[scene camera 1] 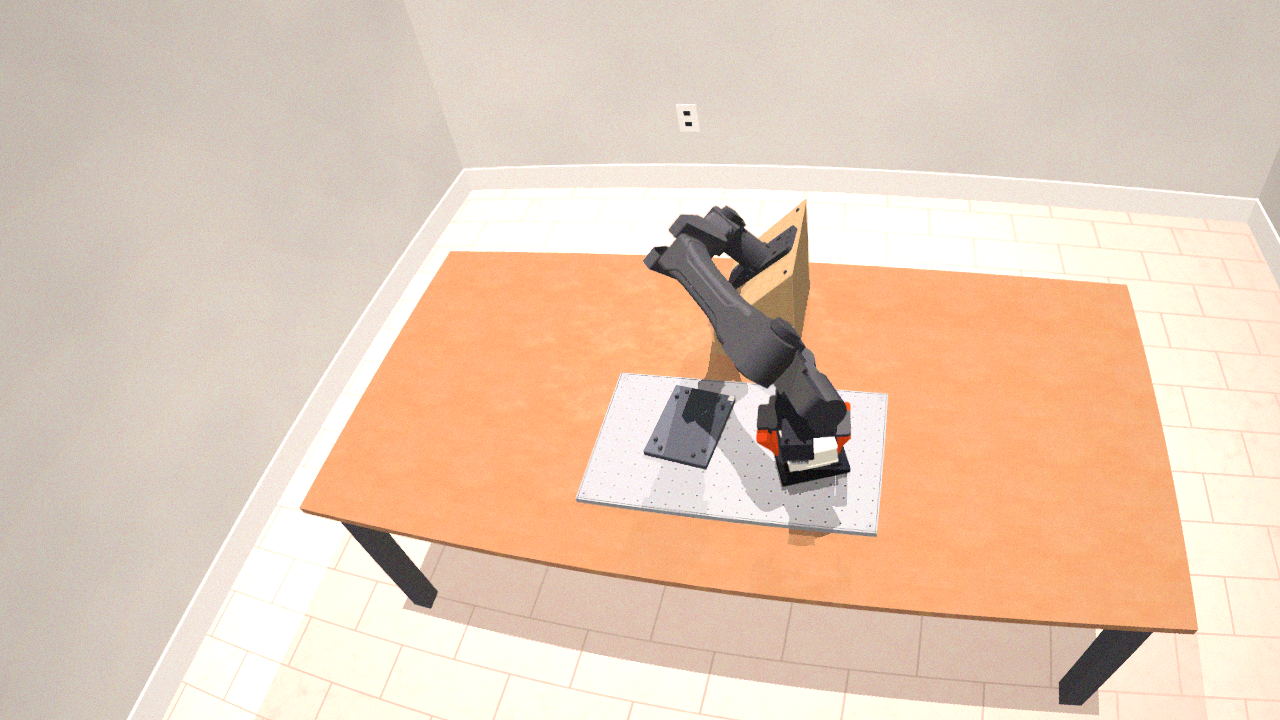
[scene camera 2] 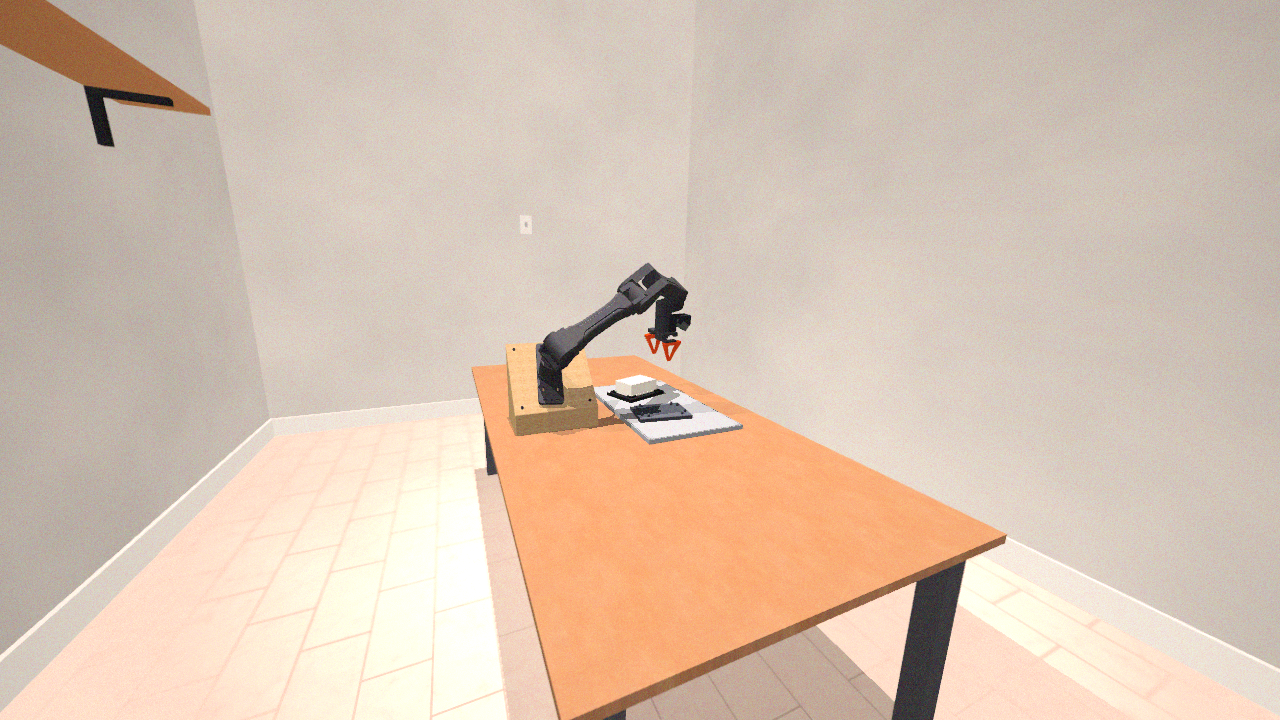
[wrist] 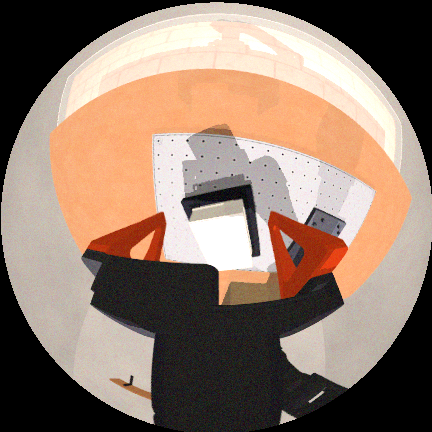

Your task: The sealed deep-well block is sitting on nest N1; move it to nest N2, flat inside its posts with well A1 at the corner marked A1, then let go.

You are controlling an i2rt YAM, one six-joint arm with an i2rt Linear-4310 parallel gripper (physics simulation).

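Seen in the pictures: gripper, fingertip midpoint: (scene camera 2: pixel 661 357) (wrist: pixel 216 216); arm's base, link origin: (scene camera 1: pixel 762 261) (scene camera 2: pixel 549 373).
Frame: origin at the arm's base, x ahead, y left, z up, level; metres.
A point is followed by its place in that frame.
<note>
The sealed deep-well block (scene camera 1: pixel 812 460) {x 0.374, y 0.174, z -0.101 m} (scene camera 2: pixel 635 385) {x 0.297, y 0.094, z -0.083 m} (wrist: pixel 222 242) {x 0.329, y 0.155, z -0.079 m} is white and cream and sits on the black nest N1 (scene camera 1: pixel 810 478) {x 0.396, y 0.175, z -0.123 m} (wrist: pixel 254 230) {x 0.334, y 0.097, z -0.120 m}. The dark grey nest N2 (scene camera 1: pixel 684 440) {x 0.365, y -0.063, z -0.120 m} (scene camera 2: pixel 660 412) {x 0.318, y -0.083, z -0.121 m} (wrist: pixel 325 220) {x 0.393, y -0.051, z -0.121 m} bears no block; small posts stand near its corners, with a small pale mark at its back right corner in scene camera 1. My gripper (scene camera 1: pixel 805 439) {x 0.422, y 0.176, z -0.009 m} (scene camera 2: pixel 661 355) {x 0.422, y 0.176, z -0.009 m} (wrist: pixel 216 216) {x 0.422, y 0.176, z -0.009 m} is open and empty, well above the plate. In the wrist view the block shows between and below its red fingers. The arm partly hides the block in scene camera 1. Well A1 cannot be made out.
Both nests stand on a white perforated plate (scene camera 1: pixel 608 483) {x 0.477, y -0.170, z -0.132 m} (scene camera 2: pixel 707 428) {x 0.408, y -0.214, z -0.132 m} (wrist: pixel 170 200) {x 0.354, y 0.261, z -0.132 m} on the orange-brown table (scene camera 1: pixel 1002 447) {x 0.252, y 0.506, z -0.145 m} (scene camera 2: pixel 760 537) {x 0.270, y -0.663, z -0.145 m} (wrist: pixel 120 125) {x 0.494, y 0.391, z -0.145 m}. The arm's wooden mount (scene camera 1: pixel 776 295) {x 0.118, y 0.056, z 0.026 m} (scene camera 2: pixel 554 416) {x 0.001, y -0.084, z -0.101 m} stands behind the plate in scene camera 1. A wall shelf (scene camera 2: pixel 98 58) shows at upper left in scene camera 2.
</note>
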